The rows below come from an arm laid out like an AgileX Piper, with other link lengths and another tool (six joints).
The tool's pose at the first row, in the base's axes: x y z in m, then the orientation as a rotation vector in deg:
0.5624, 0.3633, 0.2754, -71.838, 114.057, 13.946
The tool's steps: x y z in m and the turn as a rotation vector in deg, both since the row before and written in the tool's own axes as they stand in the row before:
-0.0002, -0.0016, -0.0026, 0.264, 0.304, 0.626
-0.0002, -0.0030, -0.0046, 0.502, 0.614, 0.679
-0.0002, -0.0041, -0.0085, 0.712, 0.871, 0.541
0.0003, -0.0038, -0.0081, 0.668, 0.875, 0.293
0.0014, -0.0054, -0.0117, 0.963, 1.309, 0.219
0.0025, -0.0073, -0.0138, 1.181, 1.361, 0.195
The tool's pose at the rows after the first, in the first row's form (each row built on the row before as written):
0.5625, 0.3613, 0.2777, -71.172, 114.705, 13.805
0.5627, 0.3575, 0.2817, -70.409, 115.623, 13.264
0.5619, 0.3512, 0.2887, -69.733, 116.639, 12.289
0.5608, 0.3450, 0.2951, -69.323, 117.496, 11.234
0.5587, 0.3356, 0.3038, -68.940, 118.630, 9.581
0.5566, 0.3237, 0.3140, -68.452, 119.745, 7.647

